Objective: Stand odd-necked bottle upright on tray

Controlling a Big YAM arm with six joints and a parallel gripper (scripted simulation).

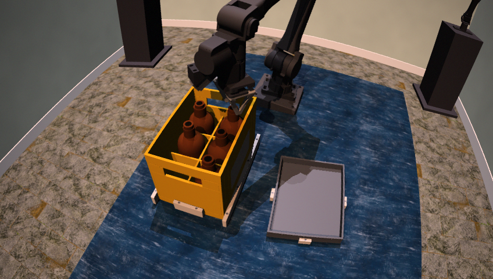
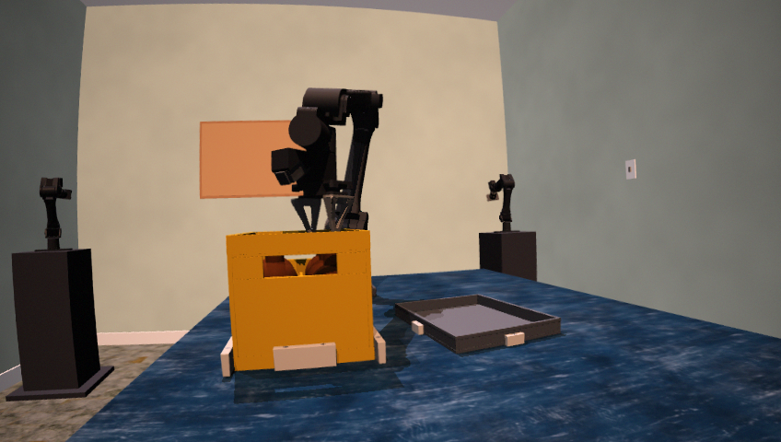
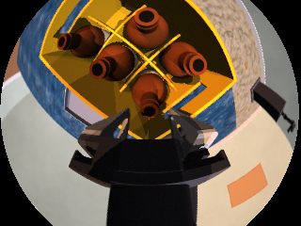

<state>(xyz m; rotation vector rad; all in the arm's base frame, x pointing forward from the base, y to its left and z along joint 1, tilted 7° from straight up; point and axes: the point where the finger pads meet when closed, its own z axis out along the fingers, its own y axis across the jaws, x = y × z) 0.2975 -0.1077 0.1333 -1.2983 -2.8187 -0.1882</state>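
Right now the orange crate is 90 mm ahead of my hand, 50 mm to the right of it and 90 mm below it. The rest, counted from my hand: dark grey tray: 130 mm ahead, 230 mm to the left, 160 mm below.
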